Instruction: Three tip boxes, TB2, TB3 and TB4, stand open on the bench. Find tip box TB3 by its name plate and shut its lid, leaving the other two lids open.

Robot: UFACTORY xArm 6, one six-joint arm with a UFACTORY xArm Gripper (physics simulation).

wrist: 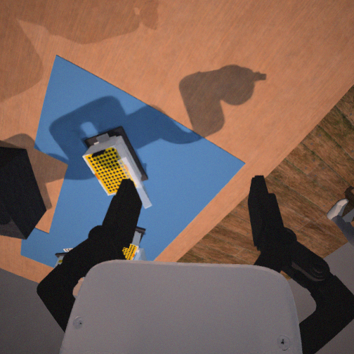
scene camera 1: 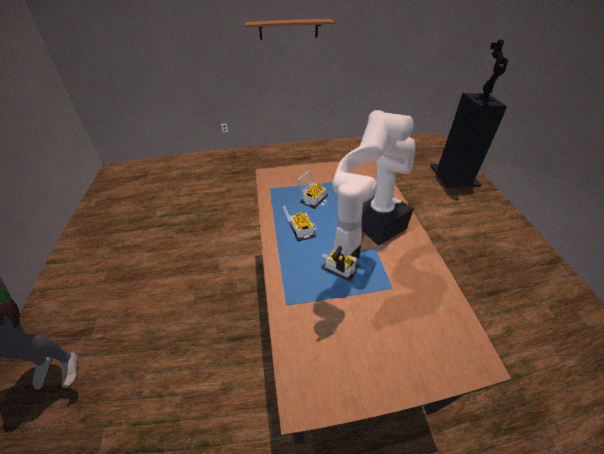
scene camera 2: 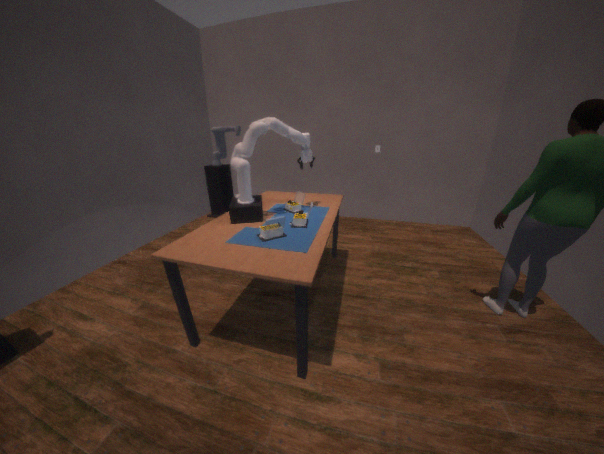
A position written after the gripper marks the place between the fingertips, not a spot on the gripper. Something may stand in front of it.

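Tip box (wrist: pixel 101 141), visible. Gripper (wrist: pixel 191 189), visible too.
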